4 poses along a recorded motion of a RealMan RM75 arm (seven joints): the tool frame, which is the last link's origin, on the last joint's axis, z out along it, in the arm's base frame.
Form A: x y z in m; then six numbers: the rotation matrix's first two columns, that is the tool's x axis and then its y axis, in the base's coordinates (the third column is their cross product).
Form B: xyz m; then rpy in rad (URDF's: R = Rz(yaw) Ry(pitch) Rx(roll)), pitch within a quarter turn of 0, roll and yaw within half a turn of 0. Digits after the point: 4 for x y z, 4 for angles.
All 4 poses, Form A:
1: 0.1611 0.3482 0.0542 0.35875 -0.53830 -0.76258 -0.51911 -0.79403 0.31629
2: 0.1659 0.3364 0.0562 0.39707 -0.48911 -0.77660 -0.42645 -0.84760 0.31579
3: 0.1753 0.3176 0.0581 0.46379 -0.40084 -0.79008 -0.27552 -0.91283 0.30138
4: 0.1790 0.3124 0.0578 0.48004 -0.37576 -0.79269 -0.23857 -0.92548 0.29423
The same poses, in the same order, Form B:
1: 0.1611 0.3482 0.0542 2.6307 0.8673 -0.9829
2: 0.1659 0.3364 0.0562 2.6165 0.8893 -0.8889
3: 0.1753 0.3176 0.0581 2.6276 0.9109 -0.7127
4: 0.1790 0.3124 0.0578 2.6379 0.9152 -0.6641
